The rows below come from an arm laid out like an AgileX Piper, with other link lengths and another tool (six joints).
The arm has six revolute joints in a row. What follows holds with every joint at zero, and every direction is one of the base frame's.
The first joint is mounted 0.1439 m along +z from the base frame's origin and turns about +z.
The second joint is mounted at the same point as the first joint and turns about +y.
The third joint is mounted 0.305 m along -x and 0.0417 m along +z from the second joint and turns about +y.
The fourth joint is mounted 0.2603 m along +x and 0.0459 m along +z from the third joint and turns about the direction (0.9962, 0, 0.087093).
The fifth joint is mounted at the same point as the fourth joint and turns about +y.
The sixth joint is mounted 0.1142 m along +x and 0.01 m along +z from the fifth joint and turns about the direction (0.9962, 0, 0.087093).
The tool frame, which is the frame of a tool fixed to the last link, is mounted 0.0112 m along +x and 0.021 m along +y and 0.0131 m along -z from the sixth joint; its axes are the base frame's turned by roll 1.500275, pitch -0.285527 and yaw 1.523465 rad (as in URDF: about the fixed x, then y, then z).
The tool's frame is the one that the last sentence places.
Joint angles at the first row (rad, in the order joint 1, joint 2, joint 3, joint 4, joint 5, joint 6):
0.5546 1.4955 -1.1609 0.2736 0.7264 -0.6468
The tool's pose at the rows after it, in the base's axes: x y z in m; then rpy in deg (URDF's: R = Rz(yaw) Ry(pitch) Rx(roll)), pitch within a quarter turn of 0, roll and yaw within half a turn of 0:
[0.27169 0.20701 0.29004 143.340 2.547 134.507]
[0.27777 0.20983 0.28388 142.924 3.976 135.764]
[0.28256 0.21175 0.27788 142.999 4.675 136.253]
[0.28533 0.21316 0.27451 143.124 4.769 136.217]
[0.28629 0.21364 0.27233 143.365 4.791 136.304]
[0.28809 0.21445 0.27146 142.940 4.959 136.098]
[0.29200 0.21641 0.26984 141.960 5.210 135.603]
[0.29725 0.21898 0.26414 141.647 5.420 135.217]
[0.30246 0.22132 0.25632 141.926 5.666 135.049]
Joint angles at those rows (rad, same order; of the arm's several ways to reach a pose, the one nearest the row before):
0.5567 1.5260 -1.1647 0.2587 0.6926 -0.6872
0.5584 1.5489 -1.1668 0.2579 0.6636 -0.7215
0.5584 1.5693 -1.1681 0.2563 0.6446 -0.7372
0.5585 1.5821 -1.1705 0.2556 0.6358 -0.7385
0.5584 1.5885 -1.1705 0.2556 0.6337 -0.7406
0.5585 1.5926 -1.1705 0.2556 0.6212 -0.7406
0.5584 1.6016 -1.1712 0.2578 0.5945 -0.7406
0.5585 1.6223 -1.1729 0.2578 0.5684 -0.7406
0.5585 1.6479 -1.1752 0.2541 0.5483 -0.7406

